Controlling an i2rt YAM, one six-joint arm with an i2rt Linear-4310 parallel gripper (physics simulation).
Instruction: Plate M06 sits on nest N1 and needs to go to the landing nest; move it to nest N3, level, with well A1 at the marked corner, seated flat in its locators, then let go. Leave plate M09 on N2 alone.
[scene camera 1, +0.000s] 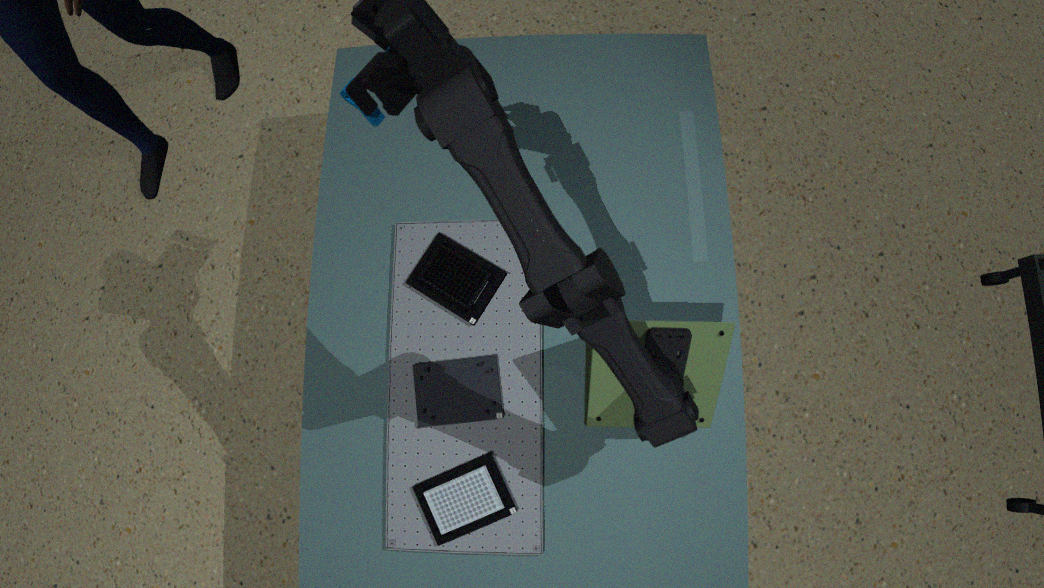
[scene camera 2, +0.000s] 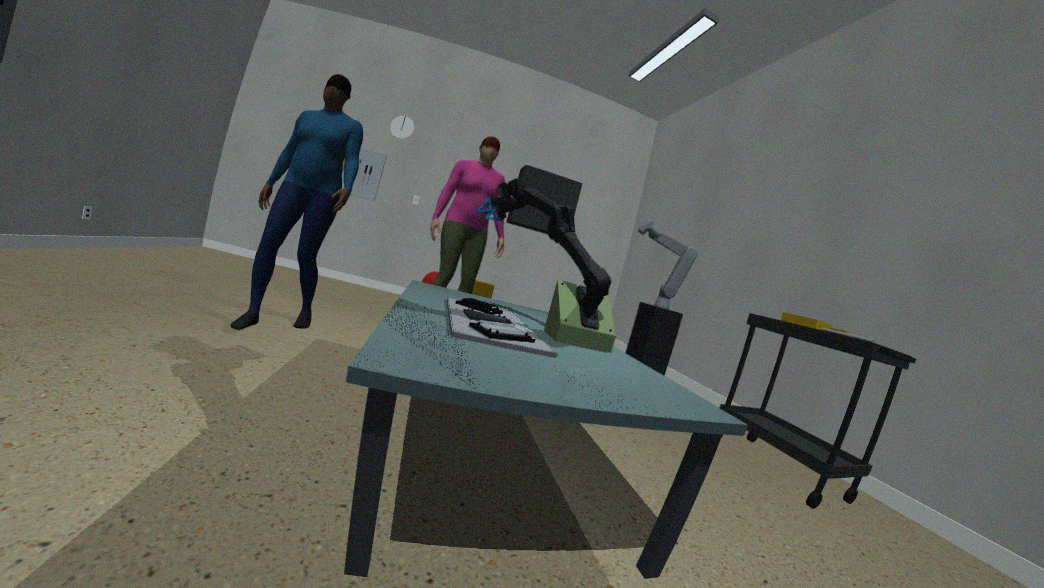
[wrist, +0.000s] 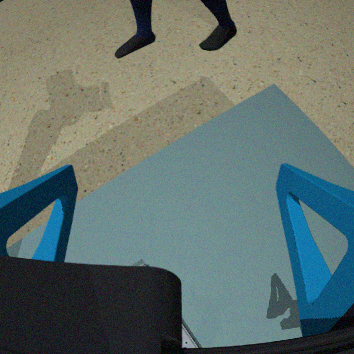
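Note:
My gripper (scene camera 1: 361, 107) (scene camera 2: 488, 209) (wrist: 176, 175) is open and empty, its blue fingers wide apart, high above the table and beyond the upper end of the pegboard in scene camera 1. A black plate (scene camera 1: 454, 273) (scene camera 2: 478, 305) sits in a nest turned on the pegboard's upper part. A white plate (scene camera 1: 464, 500) (scene camera 2: 502, 331) sits in a black nest at its lower end. I cannot tell which plate is M06 or M09. An empty dark nest (scene camera 1: 458, 390) (scene camera 2: 486, 316) lies between them, with a white corner mark (scene camera 1: 499, 414). Neither plate shows in the wrist view.
The grey pegboard (scene camera 1: 464, 339) (wrist: 189, 339) lies on the blue-green table (scene camera 1: 635, 511) (scene camera 2: 555, 394) (wrist: 210, 215). The arm stands on a green sloped base (scene camera 1: 705, 357) (scene camera 2: 584, 336) beside the pegboard. A person in blue (scene camera 1: 109, 102) (scene camera 2: 314, 160) stands off the table; another in pink (scene camera 2: 474, 189) stands behind.

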